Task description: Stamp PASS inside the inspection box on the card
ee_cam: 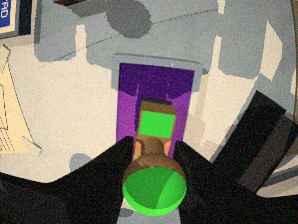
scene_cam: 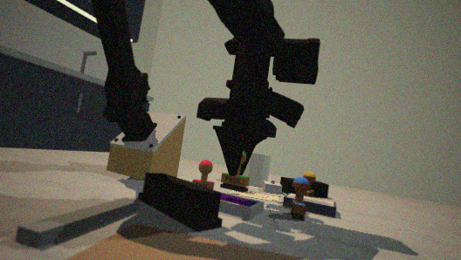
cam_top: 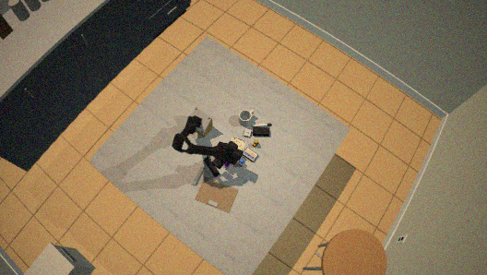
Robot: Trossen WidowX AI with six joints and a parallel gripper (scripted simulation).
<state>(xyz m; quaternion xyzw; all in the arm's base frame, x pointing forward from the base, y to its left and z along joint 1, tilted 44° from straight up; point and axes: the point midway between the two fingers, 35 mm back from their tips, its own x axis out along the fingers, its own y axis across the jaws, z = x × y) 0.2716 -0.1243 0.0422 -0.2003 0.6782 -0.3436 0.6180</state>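
My gripper tip is 5 cm above the purple ink pad. From my gripper tip the other things lie so: red stamp (8 cm behind, 7 cm to the left, 3 cm below); then green-knobbed stamp (right at my gripper tip); then black block (6 cm behind, 7 cm to the right, 4 cm below).
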